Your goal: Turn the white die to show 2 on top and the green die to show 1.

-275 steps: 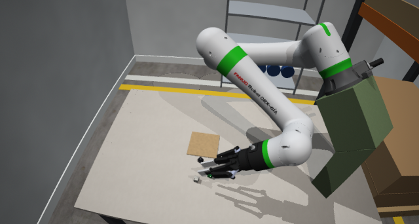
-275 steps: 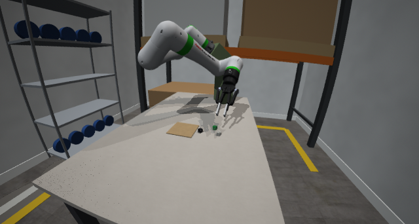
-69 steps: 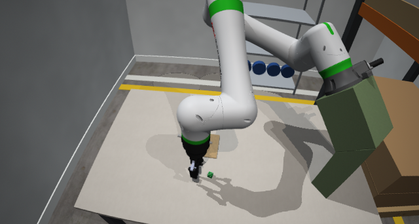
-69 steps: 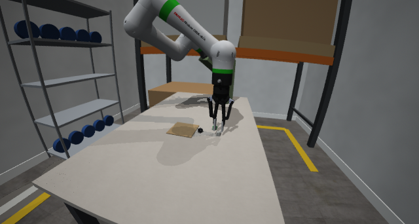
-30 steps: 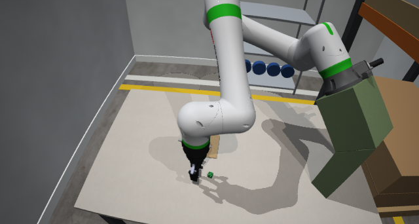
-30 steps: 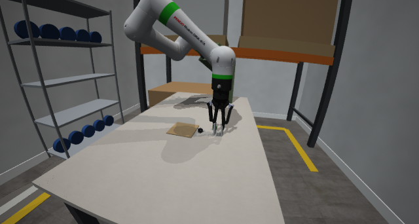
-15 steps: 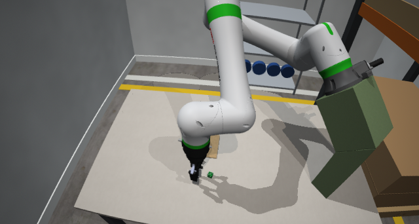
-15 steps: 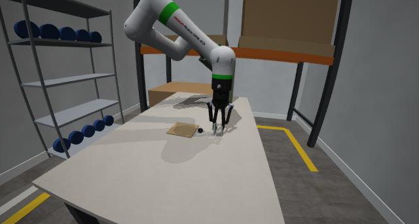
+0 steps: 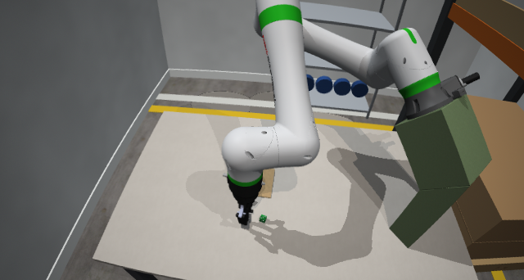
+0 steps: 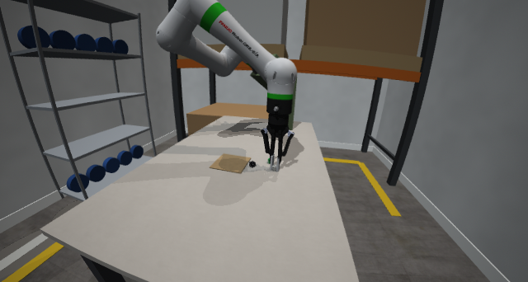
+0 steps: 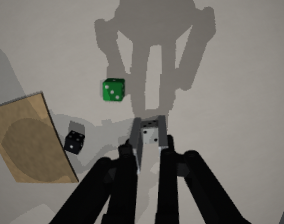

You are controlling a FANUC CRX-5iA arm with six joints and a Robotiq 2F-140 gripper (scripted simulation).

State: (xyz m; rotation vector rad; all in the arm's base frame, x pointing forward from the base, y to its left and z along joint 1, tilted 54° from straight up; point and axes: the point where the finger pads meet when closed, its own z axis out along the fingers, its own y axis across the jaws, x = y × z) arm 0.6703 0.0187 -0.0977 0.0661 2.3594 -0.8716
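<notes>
My hand is 4 cm past the mat, 19 cm to the left of it and 3 cm above it. From my hand the other things lie so: black die 2 cm behind, 9 cm to the right, 2 cm below; green die 6 cm behind, 2 cm to the right, 2 cm below; white die 2 cm below.
</notes>
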